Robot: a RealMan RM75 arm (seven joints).
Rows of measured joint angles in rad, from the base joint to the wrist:
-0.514, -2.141, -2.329, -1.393, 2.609, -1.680, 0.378
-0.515, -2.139, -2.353, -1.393, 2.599, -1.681, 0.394
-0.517, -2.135, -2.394, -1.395, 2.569, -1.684, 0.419
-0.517, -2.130, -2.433, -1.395, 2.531, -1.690, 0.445
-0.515, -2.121, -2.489, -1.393, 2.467, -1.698, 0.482
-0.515, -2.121, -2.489, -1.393, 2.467, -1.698, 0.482
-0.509, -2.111, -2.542, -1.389, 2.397, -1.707, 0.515
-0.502, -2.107, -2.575, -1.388, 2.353, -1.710, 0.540
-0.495, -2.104, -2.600, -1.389, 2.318, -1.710, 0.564
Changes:
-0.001, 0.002, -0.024, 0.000, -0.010, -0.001, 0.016
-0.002, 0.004, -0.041, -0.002, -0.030, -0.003, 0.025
0.000, 0.005, -0.039, 0.000, -0.038, -0.006, 0.026
0.002, 0.009, -0.056, 0.002, -0.064, -0.008, 0.037
0.000, 0.000, 0.000, 0.000, 0.000, 0.000, 0.000
0.006, 0.010, -0.053, 0.004, -0.070, -0.009, 0.033
0.007, 0.004, -0.033, 0.001, -0.044, -0.003, 0.025
0.007, 0.003, -0.025, -0.001, -0.035, 0.000, 0.024

